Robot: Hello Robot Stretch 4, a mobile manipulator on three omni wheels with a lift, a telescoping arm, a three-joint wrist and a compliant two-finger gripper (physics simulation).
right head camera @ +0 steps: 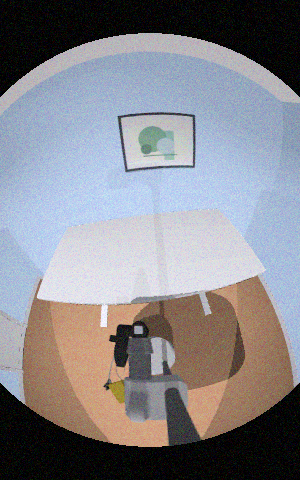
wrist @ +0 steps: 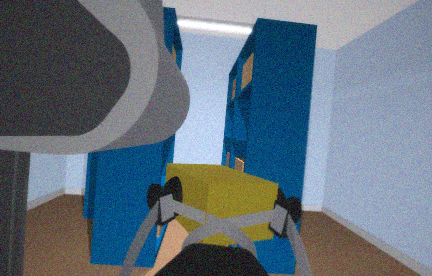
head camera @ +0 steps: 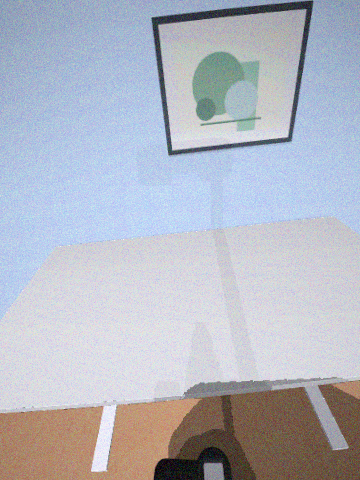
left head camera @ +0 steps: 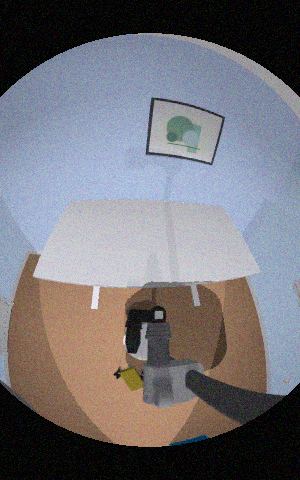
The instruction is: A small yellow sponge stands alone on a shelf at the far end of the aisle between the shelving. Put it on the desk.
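Seen in the pictures: gripper, fingertip midpoint: point(right head camera: 118, 392) point(left head camera: 129, 380); robot's base, link origin: point(right head camera: 153, 354) point(left head camera: 143, 339).
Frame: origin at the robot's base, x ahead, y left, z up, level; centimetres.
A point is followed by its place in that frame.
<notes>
The yellow sponge point(wrist: 225, 200) @[x -7.3, y 9.9, z 94.2 cm] point(left head camera: 132, 379) @[x -12.3, y 8.9, z 95.4 cm] point(right head camera: 117, 391) @[x -12.2, y 9.8, z 95.4 cm] is held between the two dark fingertips of my gripper point(wrist: 223, 196) @[x -13.7, y 10.0, z 92.9 cm], which is shut on it in the wrist view. In the two side head views the sponge is beside the robot's body, over the floor and away from the desk. The desk point(head camera: 150, 300) @[x 62.3, y 18.2, z 92.2 cm] point(left head camera: 125, 240) @[x 59.7, y 16.8, z 92.3 cm] point(right head camera: 125, 260) @[x 58.0, y 10.1, z 92.2 cm] has a pale flat top and stands in front of the robot against the wall. The gripper and the sponge do not show in the head camera view.
Two blue shelf units point(wrist: 280, 100) @[x -184.0, y 52.5, z 128.3 cm] point(wrist: 125, 200) @[x -175.8, y -54.4, z 45.6 cm] with an aisle between them stand beyond the gripper in the wrist view. A framed picture point(head camera: 225, 90) @[x 110.1, y -15.7, z 153.8 cm] point(left head camera: 185, 131) @[x 110.3, y -17.2, z 154.1 cm] point(right head camera: 157, 142) @[x 110.1, y -16.5, z 152.4 cm] hangs above the desk. White desk feet point(head camera: 104, 440) point(head camera: 327, 420) show below the top's front edge.
</notes>
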